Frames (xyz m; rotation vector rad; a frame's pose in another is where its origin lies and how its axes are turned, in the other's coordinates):
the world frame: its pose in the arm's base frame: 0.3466 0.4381 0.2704 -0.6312 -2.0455 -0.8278
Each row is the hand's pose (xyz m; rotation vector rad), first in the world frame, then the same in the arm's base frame.
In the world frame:
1: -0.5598 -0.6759 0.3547 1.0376 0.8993 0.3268
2: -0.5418 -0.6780 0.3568 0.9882 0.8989 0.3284
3: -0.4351 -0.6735 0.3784 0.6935 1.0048 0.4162
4: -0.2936 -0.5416 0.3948 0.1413 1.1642 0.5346
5: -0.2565 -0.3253 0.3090 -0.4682 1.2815 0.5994
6: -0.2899 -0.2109 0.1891 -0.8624 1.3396 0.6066
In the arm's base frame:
1: 0.0109 0.1791 -0.5759 0.0401 -1.2105 0.2029
2: -0.0012 0.1817 -0.5626 0.0146 -1.2131 0.1592
3: -0.0663 0.2154 -0.4819 -0.1499 -1.0828 -0.0798
4: -0.0612 0.3337 -0.3281 -0.4133 -0.8078 -0.5089
5: 0.1086 0.4176 -0.1879 -0.6442 -0.4685 -0.9589
6: 0.2643 0.3995 -0.1246 -0.7549 -0.2179 -1.2360

